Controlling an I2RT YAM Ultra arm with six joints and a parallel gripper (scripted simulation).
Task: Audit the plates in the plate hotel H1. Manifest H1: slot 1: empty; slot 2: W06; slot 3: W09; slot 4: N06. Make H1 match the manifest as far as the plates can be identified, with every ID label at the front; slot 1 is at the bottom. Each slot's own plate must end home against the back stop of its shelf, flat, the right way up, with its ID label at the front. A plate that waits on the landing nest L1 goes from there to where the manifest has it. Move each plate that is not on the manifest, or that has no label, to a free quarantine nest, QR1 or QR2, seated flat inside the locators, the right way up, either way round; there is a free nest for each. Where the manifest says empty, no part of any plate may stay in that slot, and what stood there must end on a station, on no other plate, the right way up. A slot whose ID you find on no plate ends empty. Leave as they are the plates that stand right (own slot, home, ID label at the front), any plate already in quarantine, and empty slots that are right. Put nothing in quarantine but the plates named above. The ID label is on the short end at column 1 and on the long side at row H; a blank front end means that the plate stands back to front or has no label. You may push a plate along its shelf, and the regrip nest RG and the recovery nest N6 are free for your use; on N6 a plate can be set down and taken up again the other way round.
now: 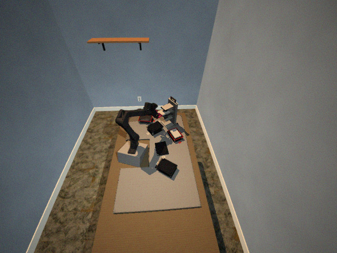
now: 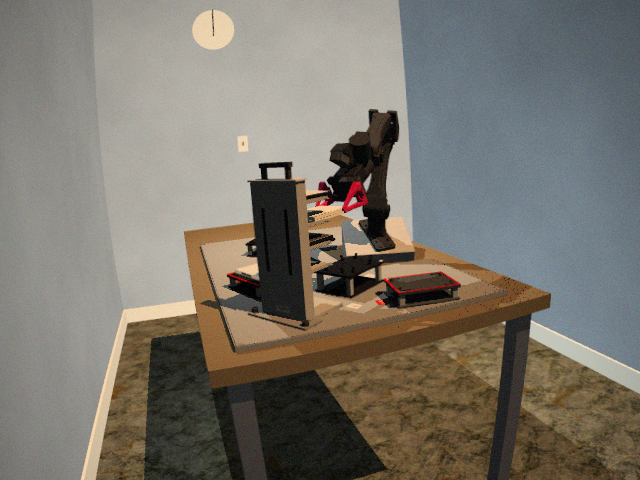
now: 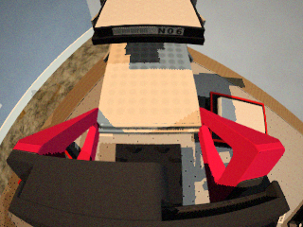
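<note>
My hand is 40 mm to the right of the tan well plate, 40 mm short of it and 10 mm above it. Round my hand: dark plate: 90 mm ahead, 70 mm to the left, 60 mm below; grey back panel: 150 mm ahead, 120 mm to the left, 70 mm below; H1 tag: 230 mm below, 110 mm to the left, 20 mm behind.
</note>
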